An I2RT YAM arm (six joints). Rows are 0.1 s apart.
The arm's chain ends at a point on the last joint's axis. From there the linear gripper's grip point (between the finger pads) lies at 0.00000 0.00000 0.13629 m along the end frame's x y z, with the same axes.
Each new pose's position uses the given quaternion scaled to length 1; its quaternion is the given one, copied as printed.
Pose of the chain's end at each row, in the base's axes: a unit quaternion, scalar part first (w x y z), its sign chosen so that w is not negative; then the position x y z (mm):
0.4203 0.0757 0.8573 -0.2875 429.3 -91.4 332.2
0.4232 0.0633 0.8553 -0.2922 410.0 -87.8 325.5
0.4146 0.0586 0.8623 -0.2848 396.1 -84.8 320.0
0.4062 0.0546 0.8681 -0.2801 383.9 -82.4 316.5
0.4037 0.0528 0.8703 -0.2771 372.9 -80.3 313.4
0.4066 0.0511 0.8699 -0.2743 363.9 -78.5 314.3
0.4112 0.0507 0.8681 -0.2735 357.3 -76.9 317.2
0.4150 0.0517 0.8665 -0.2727 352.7 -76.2 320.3
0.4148 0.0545 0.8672 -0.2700 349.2 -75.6 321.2
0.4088 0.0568 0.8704 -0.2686 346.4 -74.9 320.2
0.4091 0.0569 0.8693 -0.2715 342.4 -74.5 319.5
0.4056 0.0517 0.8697 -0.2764 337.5 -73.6 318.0
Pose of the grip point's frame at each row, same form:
0.4203 0.0757 0.8573 -0.2875 521.6 -167.3 266.6
0.4232 0.0633 0.8553 -0.2922 503.6 -163.2 261.3
0.4146 0.0586 0.8623 -0.2848 489.0 -158.4 252.7
0.4062 0.0546 0.8681 -0.2801 475.8 -154.7 246.6
0.4037 0.0528 0.8703 -0.2771 464.7 -151.8 242.5
0.4066 0.0511 0.8699 -0.2743 456.5 -149.2 243.6
0.4112 0.0507 0.8681 -0.2735 450.8 -147.3 247.4
0.4150 0.0517 0.8665 -0.2727 446.9 -146.5 251.2
0.4148 0.0545 0.8672 -0.2700 443.2 -145.6 251.7
0.4088 0.0568 0.8704 -0.2686 439.2 -144.9 249.1
0.4091 0.0569 0.8693 -0.2715 435.1 -145.2 248.9
0.4056 0.0517 0.8697 -0.2764 429.8 -144.8 247.4

